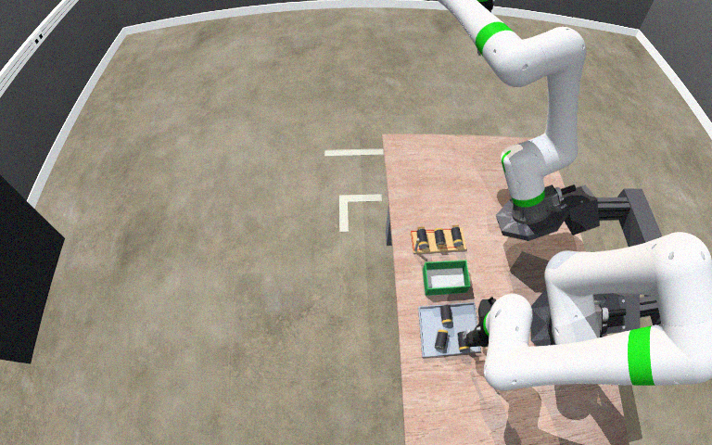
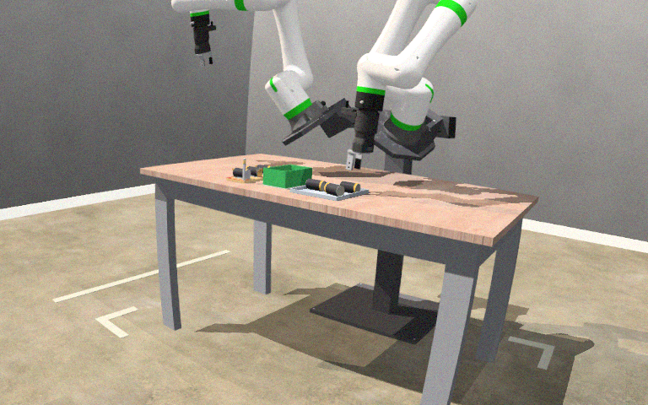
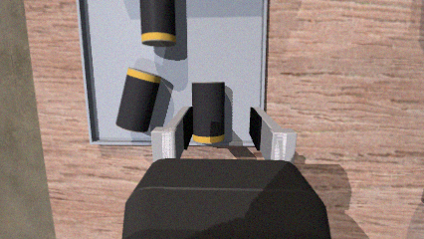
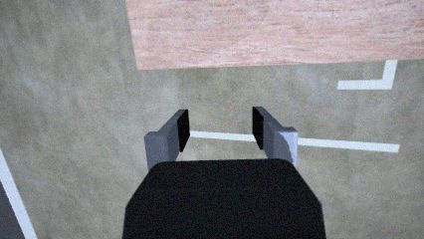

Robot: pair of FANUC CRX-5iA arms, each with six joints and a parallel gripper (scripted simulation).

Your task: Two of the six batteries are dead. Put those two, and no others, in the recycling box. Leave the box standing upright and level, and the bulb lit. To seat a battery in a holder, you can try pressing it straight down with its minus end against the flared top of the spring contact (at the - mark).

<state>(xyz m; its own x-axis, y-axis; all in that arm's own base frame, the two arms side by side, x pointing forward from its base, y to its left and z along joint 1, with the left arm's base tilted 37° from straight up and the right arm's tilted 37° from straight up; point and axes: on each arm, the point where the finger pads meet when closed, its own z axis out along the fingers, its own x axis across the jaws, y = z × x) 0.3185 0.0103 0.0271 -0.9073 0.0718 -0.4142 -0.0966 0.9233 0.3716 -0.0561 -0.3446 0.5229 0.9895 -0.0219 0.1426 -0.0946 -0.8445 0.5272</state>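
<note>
My left gripper is now 3 cm short of the green recycling box, 24 cm to the left of it and 8 cm above it. From my left hand the other things lie so: grey tray: 5 cm ahead, 6 cm to the right, 9 cm below.
</note>
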